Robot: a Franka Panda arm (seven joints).
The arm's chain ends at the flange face. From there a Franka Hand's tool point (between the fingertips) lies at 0.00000 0.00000 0.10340 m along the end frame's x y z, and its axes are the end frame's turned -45 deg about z.
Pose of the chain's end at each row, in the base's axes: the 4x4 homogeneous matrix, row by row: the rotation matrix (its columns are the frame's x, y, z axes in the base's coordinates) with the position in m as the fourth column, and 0 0 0 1 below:
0.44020 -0.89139 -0.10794 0.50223; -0.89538 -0.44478 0.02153 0.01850; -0.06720 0.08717 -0.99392 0.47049; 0 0 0 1
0.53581 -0.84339 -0.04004 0.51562; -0.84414 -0.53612 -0.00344 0.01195; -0.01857 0.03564 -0.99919 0.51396; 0 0 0 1
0.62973 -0.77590 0.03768 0.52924; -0.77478 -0.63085 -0.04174 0.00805; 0.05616 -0.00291 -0.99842 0.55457; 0 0 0 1
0.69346 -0.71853 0.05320 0.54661; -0.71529 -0.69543 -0.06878 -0.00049; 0.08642 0.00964 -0.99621 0.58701; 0 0 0 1
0.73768 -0.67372 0.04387 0.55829; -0.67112 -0.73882 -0.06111 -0.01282; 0.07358 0.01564 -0.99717 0.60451; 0 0 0 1
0.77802 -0.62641 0.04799 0.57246; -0.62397 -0.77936 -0.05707 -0.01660; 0.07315 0.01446 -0.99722 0.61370; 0 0 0 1
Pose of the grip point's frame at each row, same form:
0.94158 -0.31904 -0.10794 0.49107; -0.31862 -0.94764 0.02153 0.02073; -0.10916 0.01412 -0.99392 0.36772; 0 0 0 1
0.97524 -0.21749 -0.04004 0.51148; -0.21780 -0.97599 -0.00344 0.01159; -0.03833 0.01207 -0.99919 0.41064; 0 0 0 1
0.99393 -0.10336 0.03768 0.53314; -0.10177 -0.99393 -0.04174 0.00373; 0.04177 0.03765 -0.99842 0.45133; 0 0 0 1
0.99843 -0.01773 0.05320 0.55211; -0.01404 -0.99753 -0.06878 -0.00760; 0.05429 0.06792 -0.99621 0.48400; 0 0 0 1
0.99801 0.04523 0.04387 0.56283; 0.04787 -0.99698 -0.06111 -0.01914; 0.04097 0.06309 -0.99717 0.50140; 0 0 0 1
0.99308 0.10720 0.04799 0.57742; 0.10988 -0.99230 -0.05707 -0.02250; 0.04150 0.06195 -0.99722 0.51059; 0 0 0 1

